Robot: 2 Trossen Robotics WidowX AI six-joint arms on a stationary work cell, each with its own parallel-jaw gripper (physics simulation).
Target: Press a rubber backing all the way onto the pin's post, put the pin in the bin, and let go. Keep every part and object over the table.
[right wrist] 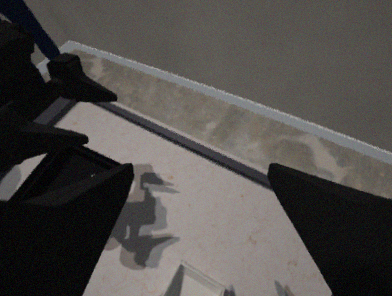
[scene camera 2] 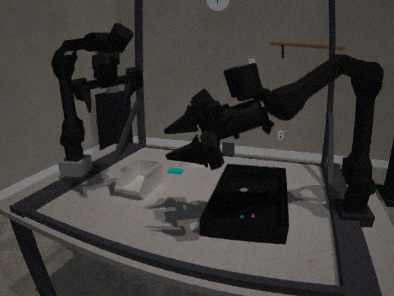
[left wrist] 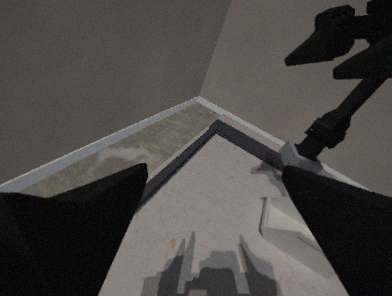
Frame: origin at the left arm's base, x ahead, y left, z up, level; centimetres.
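Where they show: left gripper, fingertip midpoint: (right wrist: pixel 104 116) (scene camera 2: pixel 165 143) (left wrist: pixel 215 171); right gripper, fingertip midpoint: (right wrist: pixel 202 169) (scene camera 2: pixel 107 108) (left wrist: pixel 305 67); left arm's base, origin of the base link: (scene camera 2: pixel 354 207); right arm's base, origin of the base link: (scene camera 2: pixel 74 158) (left wrist: pixel 304 152).
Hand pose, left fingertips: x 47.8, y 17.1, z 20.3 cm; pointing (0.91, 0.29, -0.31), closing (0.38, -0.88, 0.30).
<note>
Things, the pixels of their top centre, and the offset from my left fingertips. "pt": a spot on its surface instead.
- white open bin, surface spot: (right wrist: pixel 202 286) pt dx +20.8, dy -16.9, dz -22.4 cm
- black tray, middle of its top: (scene camera 2: pixel 251 188) (right wrist: pixel 37 219) dx -16.8, dy -21.4, dz -18.5 cm
- small pale piece, middle of its top: (scene camera 2: pixel 243 187) dx -13.8, dy -29.6, dz -22.1 cm
- small blue piece, middle of its top: (scene camera 2: pixel 241 214) dx -15.2, dy -12.3, dz -22.0 cm
- small pink piece, middle of its top: (scene camera 2: pixel 253 214) dx -18.2, dy -13.7, dz -22.4 cm
- flat teal block, middle of its top: (scene camera 2: pixel 175 169) dx +12.8, dy -39.7, dz -22.3 cm
A white open bin (scene camera 2: pixel 131 186) (left wrist: pixel 287 222) (right wrist: pixel 202 286) stands on the table, left of the middle in the scene view. A black tray (scene camera 2: pixel 245 235) holds a small pale piece (scene camera 2: pixel 243 189) in its back part, and a small blue piece (scene camera 2: pixel 242 217) and a small pink piece (scene camera 2: pixel 253 215) in its front part. Which is pin or backing is too small to tell. My left gripper (scene camera 2: pixel 166 144) (left wrist: pixel 215 171) (right wrist: pixel 104 116) is open and empty, high above the table between bin and tray. My right gripper (scene camera 2: pixel 107 106) (left wrist: pixel 305 67) (right wrist: pixel 202 169) is open and empty, raised behind the bin.
A flat teal block (scene camera 2: pixel 175 171) lies behind and right of the bin, with a tiny thin upright mark by it. A dark frame (scene camera 2: pixel 175 264) edges the table, with uprights at the back. The left arm reaches over the black tray.
</note>
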